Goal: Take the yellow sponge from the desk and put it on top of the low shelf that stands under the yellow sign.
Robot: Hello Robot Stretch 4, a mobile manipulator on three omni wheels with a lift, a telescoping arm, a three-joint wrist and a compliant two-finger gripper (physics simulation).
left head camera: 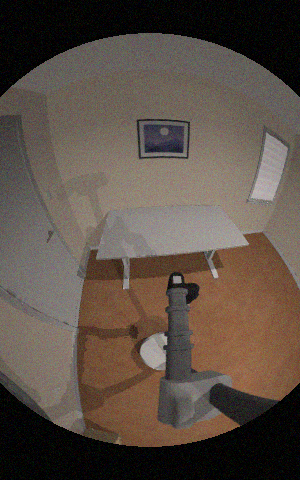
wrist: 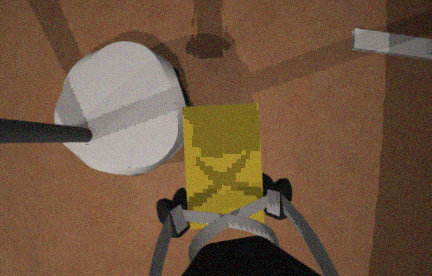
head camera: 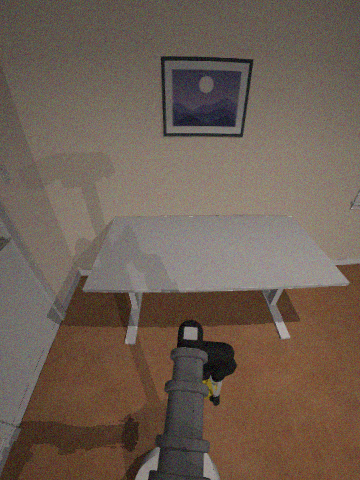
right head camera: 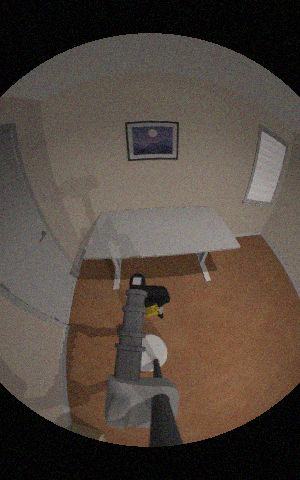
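The yellow sponge is a flat rectangular block between the two fingertips of my gripper in the wrist view. The fingers press on its two long sides, so the gripper is shut on the sponge, above the brown floor. Small parts of the sponge show beside the arm in the head and right head views. The white desk stands against the wall, beyond the gripper. The low shelf and the yellow sign do not show in these views.
My round white base is on the floor near the sponge. A white desk foot lies at the upper right of the wrist view. A grey door is at the left, a window at the right.
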